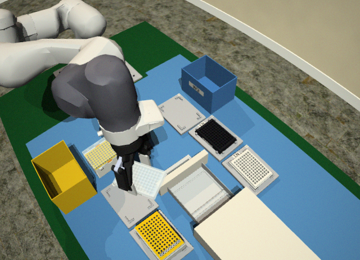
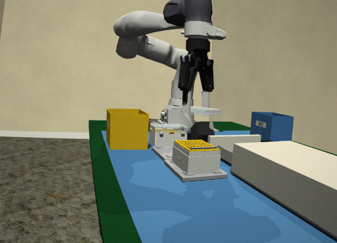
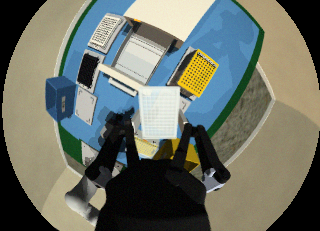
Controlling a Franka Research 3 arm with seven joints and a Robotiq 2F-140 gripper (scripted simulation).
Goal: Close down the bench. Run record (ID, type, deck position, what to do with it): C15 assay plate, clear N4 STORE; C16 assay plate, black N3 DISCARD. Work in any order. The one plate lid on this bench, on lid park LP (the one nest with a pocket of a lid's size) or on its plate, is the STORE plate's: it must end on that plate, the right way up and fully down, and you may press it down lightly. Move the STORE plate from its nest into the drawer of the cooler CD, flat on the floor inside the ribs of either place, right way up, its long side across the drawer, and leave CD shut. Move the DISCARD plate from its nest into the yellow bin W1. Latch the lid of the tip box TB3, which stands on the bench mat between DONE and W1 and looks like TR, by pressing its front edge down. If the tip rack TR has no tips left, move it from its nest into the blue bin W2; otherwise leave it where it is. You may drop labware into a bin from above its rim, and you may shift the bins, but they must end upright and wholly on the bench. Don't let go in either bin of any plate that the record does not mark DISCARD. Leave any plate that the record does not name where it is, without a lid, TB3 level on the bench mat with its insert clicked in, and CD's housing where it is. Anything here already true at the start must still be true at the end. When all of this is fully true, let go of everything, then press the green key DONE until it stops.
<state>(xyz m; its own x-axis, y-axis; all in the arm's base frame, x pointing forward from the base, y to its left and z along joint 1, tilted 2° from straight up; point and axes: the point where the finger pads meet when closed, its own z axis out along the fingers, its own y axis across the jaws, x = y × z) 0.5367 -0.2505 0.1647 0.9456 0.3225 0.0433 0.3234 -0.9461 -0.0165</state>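
Now: hand 15 cm short of the cooler drawer, 11 cm to the right of it and 14 cm above it. Round my hand: nest N4: 4 cm behind, 4 cm to the right, 16 cm below; tip rack TR: 12 cm ahead, 8 cm to the right, 11 cm below; plate lid: 1 cm below.
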